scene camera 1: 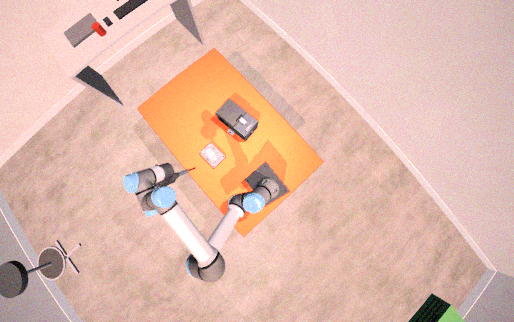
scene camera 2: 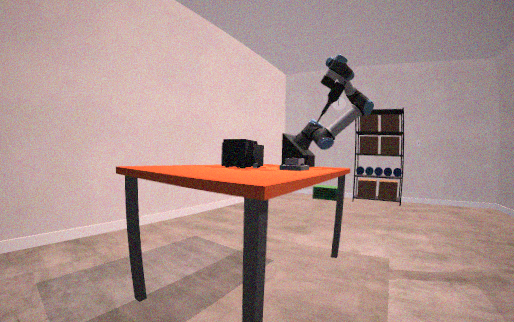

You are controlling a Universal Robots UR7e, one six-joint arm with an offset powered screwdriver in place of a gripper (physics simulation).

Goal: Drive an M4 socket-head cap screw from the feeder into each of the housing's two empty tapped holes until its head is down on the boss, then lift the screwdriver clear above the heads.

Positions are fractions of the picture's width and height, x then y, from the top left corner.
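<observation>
Dark feeder box (scene camera 2: 0.48, 0.49) seen.
</observation>
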